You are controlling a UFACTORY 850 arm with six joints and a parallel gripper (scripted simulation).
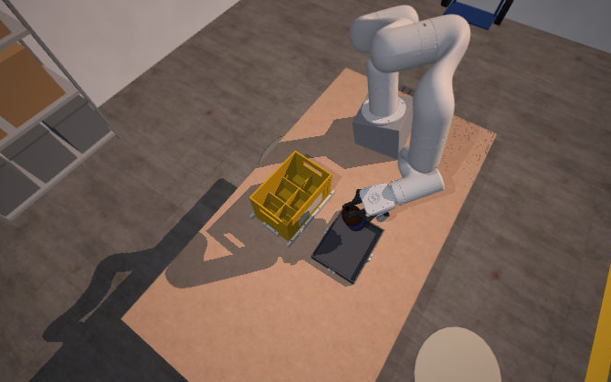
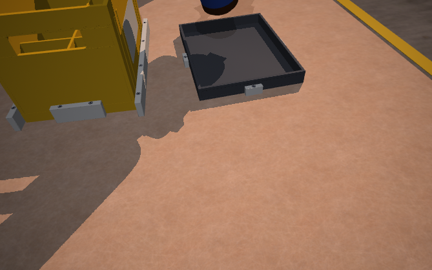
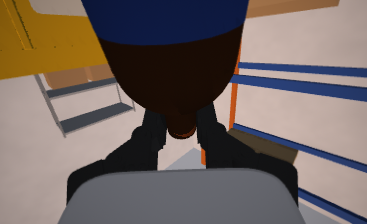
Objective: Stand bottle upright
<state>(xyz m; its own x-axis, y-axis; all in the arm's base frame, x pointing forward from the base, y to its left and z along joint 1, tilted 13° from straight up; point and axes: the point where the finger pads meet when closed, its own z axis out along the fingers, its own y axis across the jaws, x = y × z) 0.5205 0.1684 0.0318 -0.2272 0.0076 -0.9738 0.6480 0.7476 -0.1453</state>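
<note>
Now: the brown bottle 50 mm below my hand, 10 mm to the left of it and 10 mm behind it. From my hand the other things lie so: dark tray: 200 mm below, 40 mm to the left, 40 mm ahead; then yellow crate: 240 mm to the right, 120 mm below, 30 mm ahead.
</note>
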